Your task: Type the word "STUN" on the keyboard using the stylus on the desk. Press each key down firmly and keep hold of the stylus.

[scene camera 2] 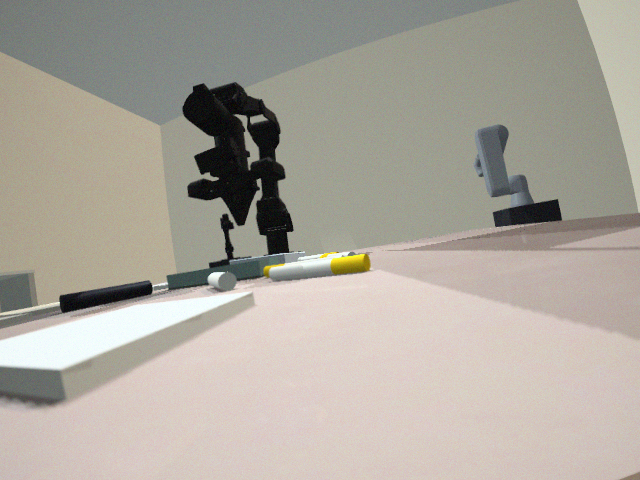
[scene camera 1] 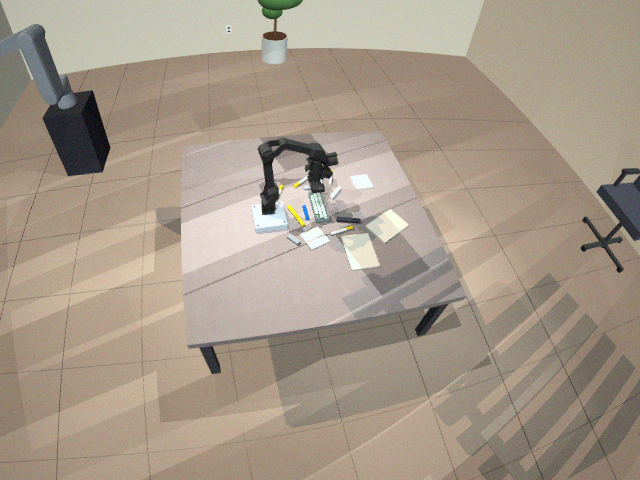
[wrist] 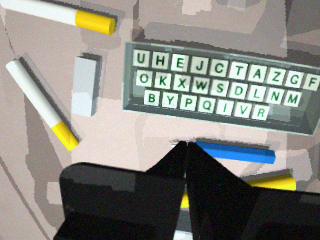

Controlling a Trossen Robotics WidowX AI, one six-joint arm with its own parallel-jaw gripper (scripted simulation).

Labels:
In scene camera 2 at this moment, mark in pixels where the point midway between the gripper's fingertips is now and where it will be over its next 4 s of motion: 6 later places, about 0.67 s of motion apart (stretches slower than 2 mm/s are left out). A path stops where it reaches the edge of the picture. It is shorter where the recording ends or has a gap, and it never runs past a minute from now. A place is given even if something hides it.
My gripper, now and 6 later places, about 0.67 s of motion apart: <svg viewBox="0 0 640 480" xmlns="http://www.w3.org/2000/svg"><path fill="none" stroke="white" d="M241 225L235 244L235 249L236 258L238 267L239 270L233 253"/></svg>

